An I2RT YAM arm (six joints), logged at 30 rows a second.
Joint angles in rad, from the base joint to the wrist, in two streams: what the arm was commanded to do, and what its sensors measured. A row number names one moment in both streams.
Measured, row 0: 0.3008 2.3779 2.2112 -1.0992 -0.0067 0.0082
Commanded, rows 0 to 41: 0.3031 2.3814 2.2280 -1.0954 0.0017 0.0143; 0.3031 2.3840 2.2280 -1.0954 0.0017 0.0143; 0.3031 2.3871 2.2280 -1.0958 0.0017 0.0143; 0.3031 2.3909 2.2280 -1.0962 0.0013 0.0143; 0.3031 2.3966 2.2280 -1.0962 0.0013 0.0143; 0.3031 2.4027 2.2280 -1.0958 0.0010 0.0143; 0.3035 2.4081 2.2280 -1.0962 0.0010 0.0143; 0.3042 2.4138 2.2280 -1.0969 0.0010 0.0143; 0.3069 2.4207 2.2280 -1.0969 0.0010 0.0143; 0.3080 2.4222 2.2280 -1.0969 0.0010 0.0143; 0.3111 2.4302 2.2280 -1.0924 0.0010 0.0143; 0.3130 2.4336 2.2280 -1.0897 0.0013 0.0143; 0.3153 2.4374 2.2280 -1.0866 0.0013 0.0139; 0.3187 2.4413 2.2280 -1.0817 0.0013 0.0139; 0.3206 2.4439 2.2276 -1.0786 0.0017 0.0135; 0.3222 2.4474 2.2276 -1.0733 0.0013 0.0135; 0.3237 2.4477 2.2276 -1.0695 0.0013 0.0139; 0.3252 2.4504 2.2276 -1.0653 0.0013 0.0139; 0.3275 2.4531 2.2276 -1.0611 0.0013 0.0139; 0.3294 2.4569 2.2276 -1.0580 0.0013 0.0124; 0.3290 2.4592 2.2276 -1.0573 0.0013 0.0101; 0.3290 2.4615 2.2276 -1.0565 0.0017 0.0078; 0.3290 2.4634 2.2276 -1.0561 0.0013 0.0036; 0.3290 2.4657 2.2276 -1.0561 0.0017 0.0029; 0.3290 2.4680 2.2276 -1.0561 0.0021 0.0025; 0.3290 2.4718 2.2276 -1.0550 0.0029 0.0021; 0.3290 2.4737 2.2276 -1.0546 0.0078 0.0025; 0.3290 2.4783 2.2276 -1.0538 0.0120 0.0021; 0.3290 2.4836 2.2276 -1.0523 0.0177 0.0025; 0.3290 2.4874 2.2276 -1.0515 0.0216 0.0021; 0.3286 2.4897 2.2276 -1.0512 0.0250 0.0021; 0.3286 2.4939 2.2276 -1.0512 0.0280 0.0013; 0.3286 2.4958 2.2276 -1.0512 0.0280 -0.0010; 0.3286 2.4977 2.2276 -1.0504 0.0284 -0.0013; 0.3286 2.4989 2.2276 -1.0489 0.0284 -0.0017; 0.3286 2.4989 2.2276 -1.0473 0.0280 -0.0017; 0.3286 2.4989 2.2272 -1.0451 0.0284 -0.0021; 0.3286 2.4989 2.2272 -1.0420 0.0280 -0.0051; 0.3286 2.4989 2.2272 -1.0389 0.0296 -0.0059; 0.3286 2.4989 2.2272 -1.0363 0.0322 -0.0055; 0.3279 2.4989 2.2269 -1.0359 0.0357 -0.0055; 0.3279 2.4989 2.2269 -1.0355 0.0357 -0.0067
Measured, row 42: 0.3248 2.4870 2.2112 -1.0393 0.0196 0.0040
